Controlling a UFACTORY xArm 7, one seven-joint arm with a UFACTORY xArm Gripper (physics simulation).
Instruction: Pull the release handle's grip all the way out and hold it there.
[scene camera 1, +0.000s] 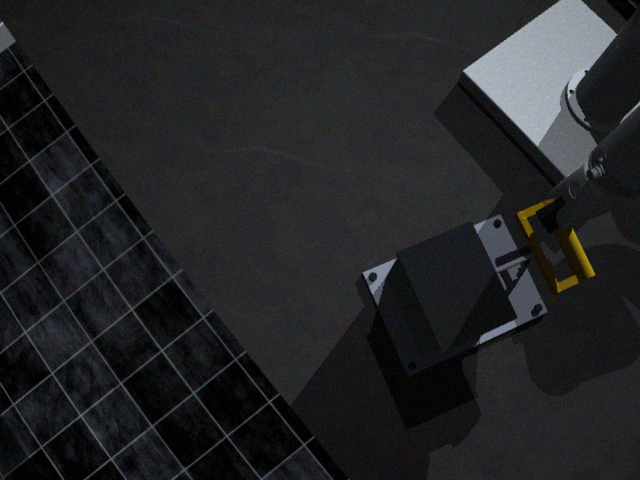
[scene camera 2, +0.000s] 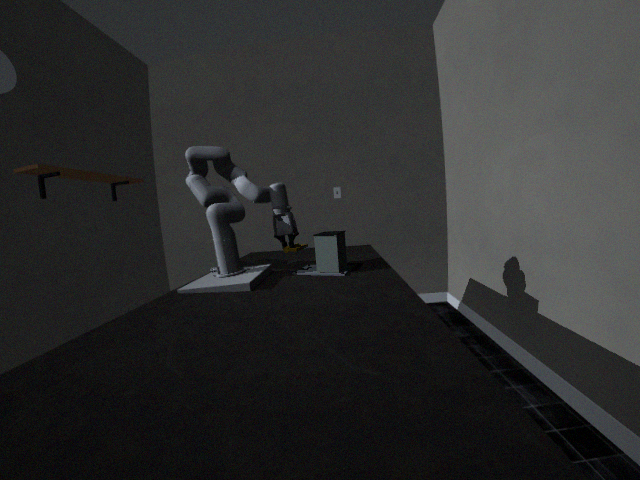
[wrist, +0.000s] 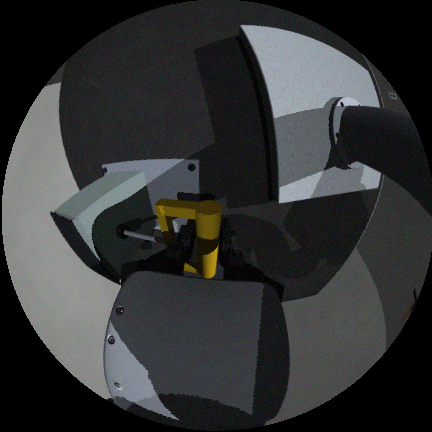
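Observation:
The release handle's yellow grip (scene camera 1: 582, 254) (scene camera 2: 293, 249) (wrist: 208, 227) is a rectangular frame with a thick round outer bar. It stands out from the side of the box-shaped housing (scene camera 1: 439, 279) (scene camera 2: 327, 253) (wrist: 107, 192). A thin pale rod (scene camera 1: 511, 264) (wrist: 140, 235) shows between housing and grip. In scene camera 1 the grip lies beyond the edge of the light mounting plate (scene camera 1: 493, 238) (scene camera 2: 306, 272) (wrist: 172, 175). My gripper (scene camera 2: 288, 244) (wrist: 208, 226) is shut on the grip's outer bar, with one finger on each side of it. The arm partly covers the fingers in scene camera 1.
The robot's white base block (scene camera 1: 532, 67) (scene camera 2: 222, 282) (wrist: 310, 70) stands near the housing, on the gripper's side. The dark table (scene camera 1: 206, 180) (scene camera 2: 310, 361) carries both. A wooden shelf (scene camera 2: 77, 174) is on the left wall. Dark floor tiles (scene camera 1: 72, 258) lie beyond the table edge.

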